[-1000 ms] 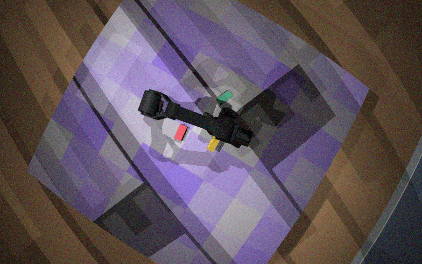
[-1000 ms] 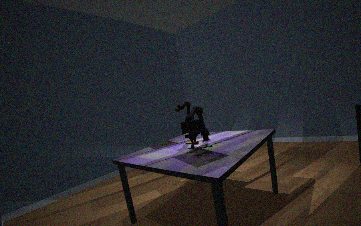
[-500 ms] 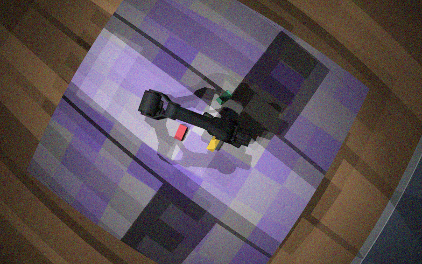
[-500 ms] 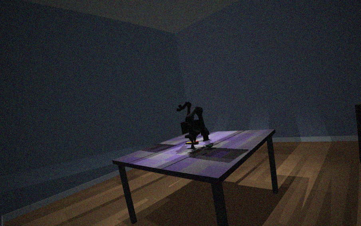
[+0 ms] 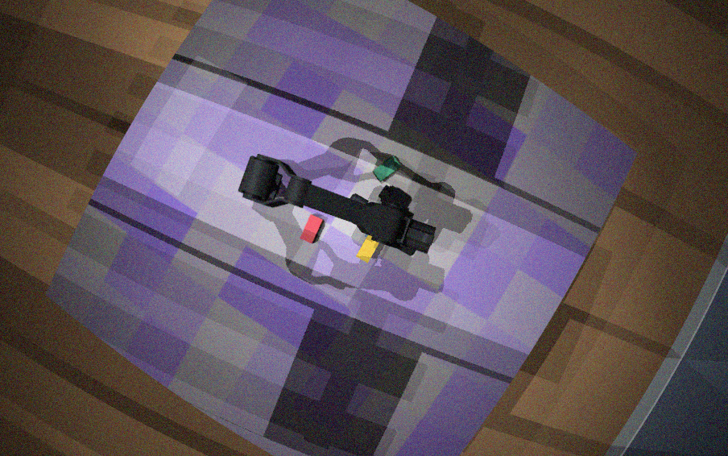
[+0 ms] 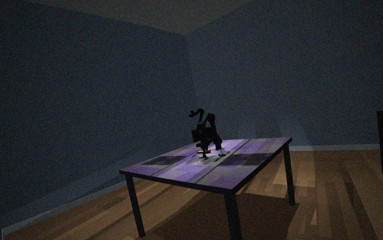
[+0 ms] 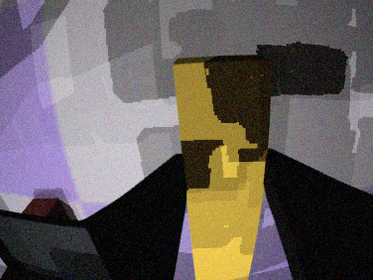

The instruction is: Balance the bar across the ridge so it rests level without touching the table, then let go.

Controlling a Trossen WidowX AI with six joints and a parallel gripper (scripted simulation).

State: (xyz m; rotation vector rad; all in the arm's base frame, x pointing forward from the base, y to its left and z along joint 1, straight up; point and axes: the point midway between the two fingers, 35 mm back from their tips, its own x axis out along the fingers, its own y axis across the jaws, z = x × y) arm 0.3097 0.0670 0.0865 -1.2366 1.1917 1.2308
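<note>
Right now my gripper tip is 3 cm to the left of the yellow bar. From my gripper tip the other things lie so: red block (14 cm behind, 10 cm to the right, 4 cm below); green block (13 cm to the left, 6 cm behind, 4 cm below).
</note>
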